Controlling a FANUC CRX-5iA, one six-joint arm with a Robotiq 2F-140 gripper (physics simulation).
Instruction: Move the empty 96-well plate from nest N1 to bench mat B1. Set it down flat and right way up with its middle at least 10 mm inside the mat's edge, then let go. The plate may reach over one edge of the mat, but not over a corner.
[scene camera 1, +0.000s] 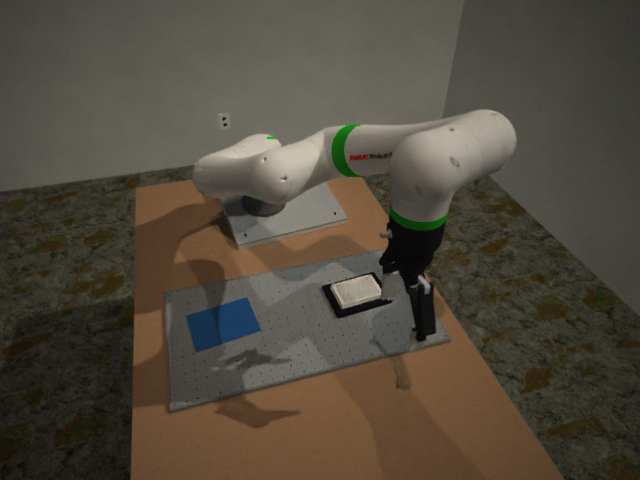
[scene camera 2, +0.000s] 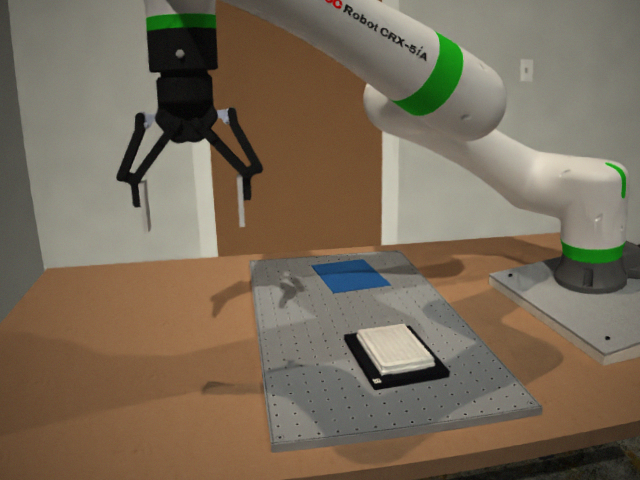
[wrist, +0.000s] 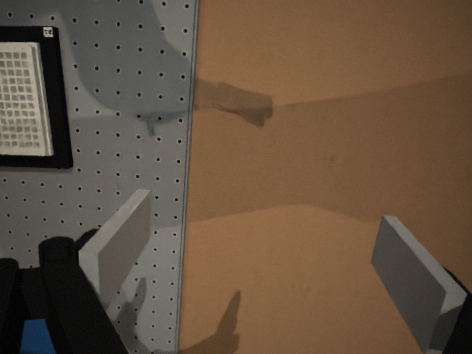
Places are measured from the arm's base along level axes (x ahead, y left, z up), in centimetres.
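Pixels of known places: gripper, fingertip midpoint: (scene camera 1: 400, 321) (scene camera 2: 194, 227) (wrist: 262, 227); arm's base, link origin: (scene camera 1: 264, 202) (scene camera 2: 590, 278).
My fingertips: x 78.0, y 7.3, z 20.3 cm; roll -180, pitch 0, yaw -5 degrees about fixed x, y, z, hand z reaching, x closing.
Observation:
For each thing: its top centre in the pictures, then the offset to it from my fingertips. Level surfaces: height alone.
- white 96-well plate, top centre: (wrist: 3, 101) (scene camera 2: 394, 343) (scene camera 1: 357, 289) dy +5.0, dx -28.9, dz -20.5 cm
- black nest N1, top centre: (wrist: 10, 100) (scene camera 2: 394, 350) (scene camera 1: 356, 291) dy +5.0, dx -28.9, dz -21.6 cm
- blue bench mat B1, surface height: dz -22.9 cm
- grey perforated board, surface height: dz -23.1 cm
- brown table, surface height: dz -24.4 cm
The white 96-well plate (scene camera 1: 356, 290) (scene camera 2: 395, 347) (wrist: 20, 100) lies flat in the black nest N1 (scene camera 1: 347, 313) (scene camera 2: 410, 380) (wrist: 61, 120); the left part of both is cut off in the wrist view. The blue bench mat B1 (scene camera 1: 223, 323) (scene camera 2: 351, 275) (wrist: 37, 336) lies flat and bare, and a corner of it shows in the wrist view. My gripper (scene camera 2: 194, 228) (wrist: 262, 226) is open and empty, pointing down. It hangs well above the table, off to the side of the plate, over the long edge of the perforated board. In scene camera 1 the fingers partly overlap the nest's right corner.
The grey perforated board (scene camera 1: 289, 356) (scene camera 2: 310, 413) (wrist: 115, 175) carries the nest and the mat. It lies on the brown table (scene camera 1: 320, 428) (scene camera 2: 129, 372) (wrist: 325, 165). The arm's base plate (scene camera 1: 310, 211) (scene camera 2: 558, 315) stands beyond the board. The arm's shadows fall across board and table.

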